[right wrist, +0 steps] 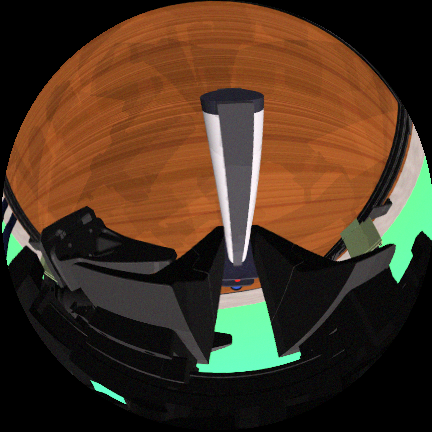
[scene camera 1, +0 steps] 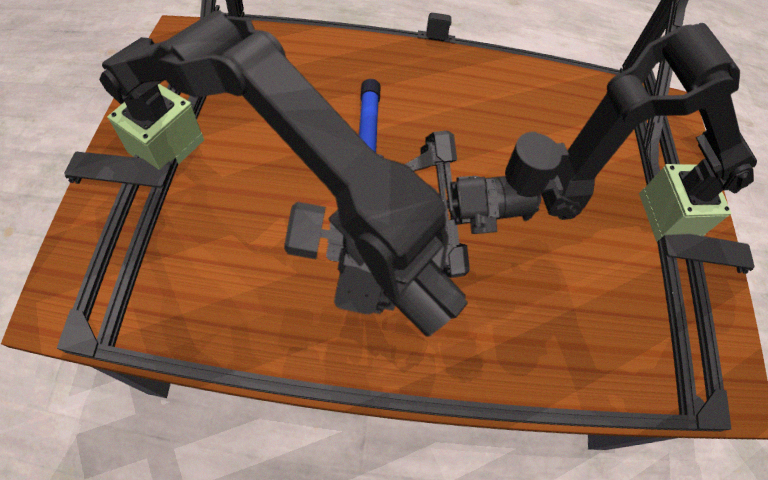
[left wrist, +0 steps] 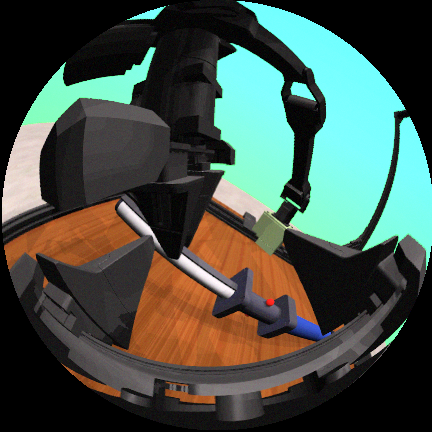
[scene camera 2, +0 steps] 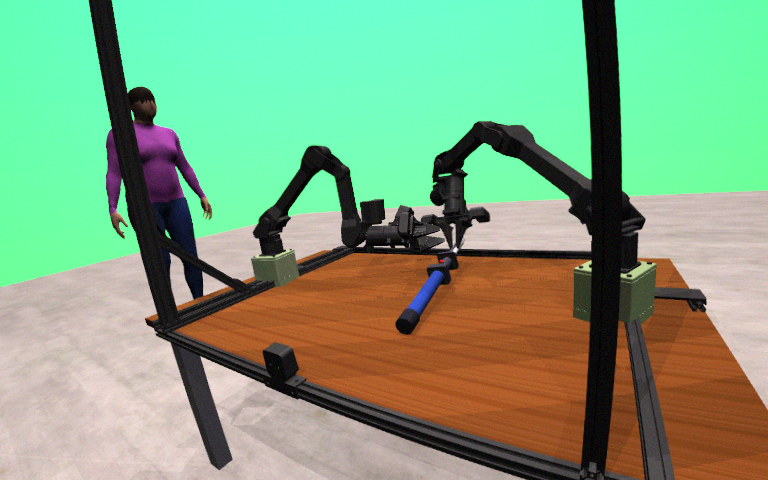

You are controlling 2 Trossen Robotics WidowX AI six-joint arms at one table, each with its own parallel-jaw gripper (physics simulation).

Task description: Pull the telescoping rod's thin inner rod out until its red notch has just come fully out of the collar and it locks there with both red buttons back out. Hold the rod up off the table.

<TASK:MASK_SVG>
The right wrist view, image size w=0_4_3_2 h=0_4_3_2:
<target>my left gripper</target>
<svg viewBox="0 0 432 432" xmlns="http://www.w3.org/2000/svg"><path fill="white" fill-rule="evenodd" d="M211 352L231 345L232 335L230 333L214 331ZM86 205L44 227L39 236L38 247L59 286L64 287L67 285L71 291L74 290L71 299L72 304L69 307L72 315L69 314L83 328L90 331L91 326L87 322L95 306L76 282L71 271L73 263L87 262L117 270L150 274L174 261L177 254L173 248L133 239L106 227L102 219L95 216L93 209Z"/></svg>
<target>my right gripper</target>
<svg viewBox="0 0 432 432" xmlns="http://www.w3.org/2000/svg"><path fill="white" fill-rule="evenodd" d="M432 240L420 230L410 249L412 257L397 282L387 270L395 252L395 243L387 243L360 255L334 261L258 224L252 224L252 257L271 322L277 355L282 357L300 351L300 359L267 368L236 372L199 371L196 363L209 364L224 268L223 225L213 228L180 257L151 274L117 270L87 262L73 263L71 271L76 282L95 306L87 322L91 326L90 331L83 328L54 296L42 279L44 268L37 254L27 245L7 266L20 304L50 352L68 370L97 382L129 400L129 410L125 403L90 388L95 393L127 411L157 422L192 429L232 430L266 425L298 415L330 399L359 378L386 350L408 317L424 279Z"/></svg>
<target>telescoping rod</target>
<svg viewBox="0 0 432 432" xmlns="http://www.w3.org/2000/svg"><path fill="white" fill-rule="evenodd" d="M217 88L217 90L206 92L200 95L199 98L222 225L224 226L224 268L221 285L223 287L230 287L232 290L239 290L242 286L251 285L254 282L254 278L258 277L252 257L250 228L254 212L261 156L263 94L254 90L241 89L241 87Z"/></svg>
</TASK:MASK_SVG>
